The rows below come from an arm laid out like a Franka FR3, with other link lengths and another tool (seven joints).
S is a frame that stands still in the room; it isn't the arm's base.
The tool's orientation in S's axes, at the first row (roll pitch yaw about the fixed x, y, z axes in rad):
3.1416 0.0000 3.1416
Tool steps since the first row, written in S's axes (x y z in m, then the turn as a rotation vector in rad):
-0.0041 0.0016 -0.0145 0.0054 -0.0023 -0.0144
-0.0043 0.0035 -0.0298 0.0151 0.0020 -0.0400
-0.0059 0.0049 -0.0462 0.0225 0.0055 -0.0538
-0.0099 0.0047 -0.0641 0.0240 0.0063 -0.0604
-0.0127 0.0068 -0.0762 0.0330 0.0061 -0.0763
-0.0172 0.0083 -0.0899 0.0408 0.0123 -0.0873
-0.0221 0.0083 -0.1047 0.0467 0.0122 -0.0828
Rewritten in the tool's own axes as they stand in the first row. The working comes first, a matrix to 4 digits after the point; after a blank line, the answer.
The tool's axes in the first row as the columns of a matrix, in S's axes (used below as rounded here):
-1.0000 0.0000 0.0000
0.0000 1.0000 0.0000
0.0000 0.0000 -1.0000

0.0041 0.0016 0.0145 -0.0054 -0.0023 0.0144
0.0043 0.0035 0.0298 -0.0151 0.0020 0.0400
0.0059 0.0049 0.0462 -0.0225 0.0055 0.0538
0.0099 0.0047 0.0641 -0.0240 0.0063 0.0604
0.0127 0.0068 0.0762 -0.0330 0.0061 0.0763
0.0172 0.0083 0.0899 -0.0408 0.0123 0.0873
0.0221 0.0083 0.1047 -0.0467 0.0122 0.0828

